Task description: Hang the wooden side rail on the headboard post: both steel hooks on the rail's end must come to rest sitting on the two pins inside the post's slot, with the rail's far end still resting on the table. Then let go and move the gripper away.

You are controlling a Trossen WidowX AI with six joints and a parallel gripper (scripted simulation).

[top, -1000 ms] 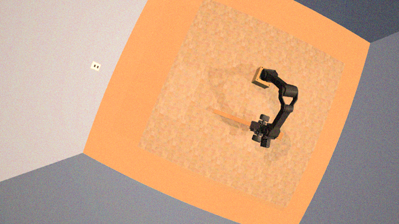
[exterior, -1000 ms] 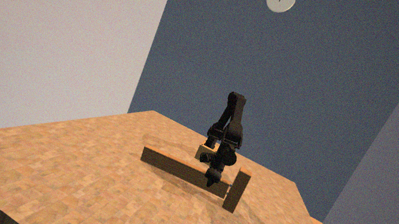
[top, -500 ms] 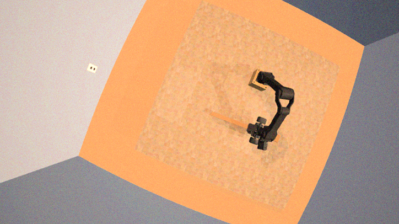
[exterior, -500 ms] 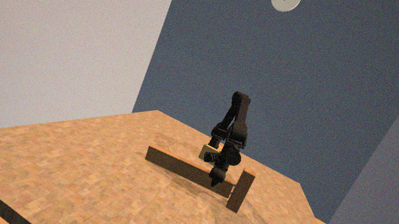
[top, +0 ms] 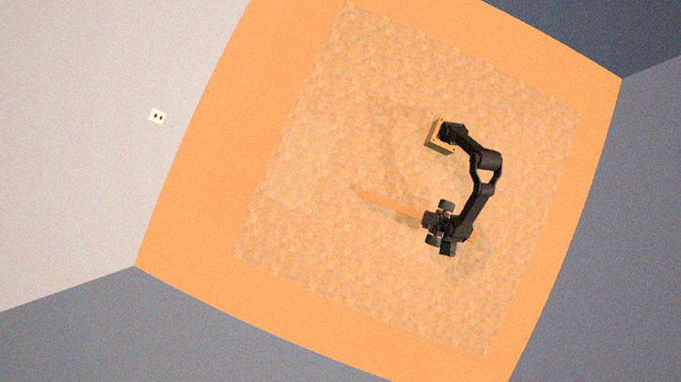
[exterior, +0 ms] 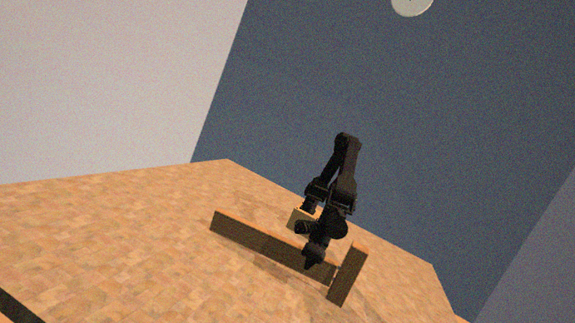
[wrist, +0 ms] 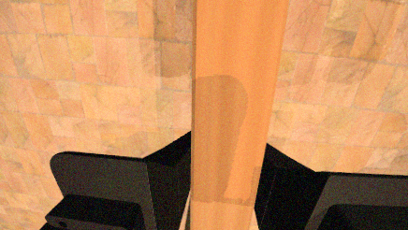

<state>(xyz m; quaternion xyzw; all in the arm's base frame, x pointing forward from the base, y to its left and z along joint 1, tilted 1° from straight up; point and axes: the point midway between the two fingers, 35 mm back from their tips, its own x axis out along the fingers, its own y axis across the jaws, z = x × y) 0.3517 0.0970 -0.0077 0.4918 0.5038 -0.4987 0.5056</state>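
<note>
Right now my gripper tip is 11 cm to the right of the headboard post and 4 cm below it.
</note>
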